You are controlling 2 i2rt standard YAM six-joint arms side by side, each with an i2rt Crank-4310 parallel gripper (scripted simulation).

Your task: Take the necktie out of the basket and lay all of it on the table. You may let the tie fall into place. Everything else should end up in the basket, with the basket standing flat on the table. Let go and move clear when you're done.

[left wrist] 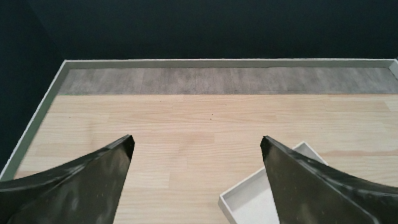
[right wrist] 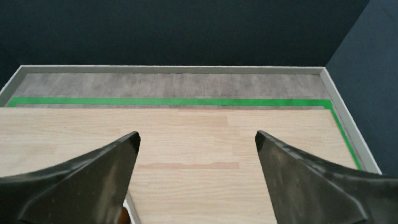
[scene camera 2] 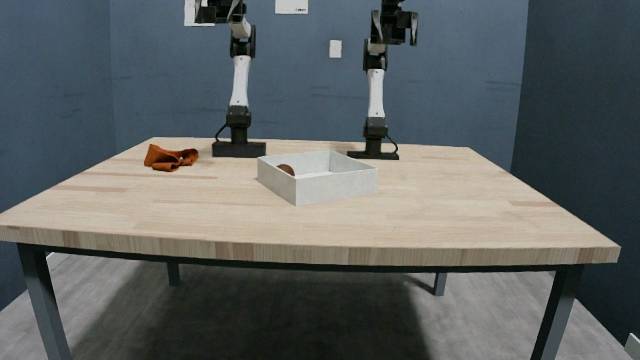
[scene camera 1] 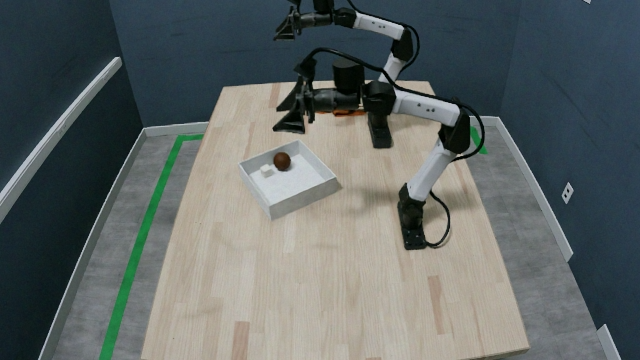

Labels:
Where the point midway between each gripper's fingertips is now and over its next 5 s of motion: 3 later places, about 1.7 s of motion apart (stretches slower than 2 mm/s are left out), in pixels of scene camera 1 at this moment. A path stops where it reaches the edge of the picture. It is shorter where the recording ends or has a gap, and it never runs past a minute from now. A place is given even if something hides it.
My left gripper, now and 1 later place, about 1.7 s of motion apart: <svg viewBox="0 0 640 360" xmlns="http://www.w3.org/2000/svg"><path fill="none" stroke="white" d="M274 119L276 138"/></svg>
My right gripper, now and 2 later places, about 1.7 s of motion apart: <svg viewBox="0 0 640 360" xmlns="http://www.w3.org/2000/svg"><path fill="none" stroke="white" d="M274 35L275 50L276 57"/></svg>

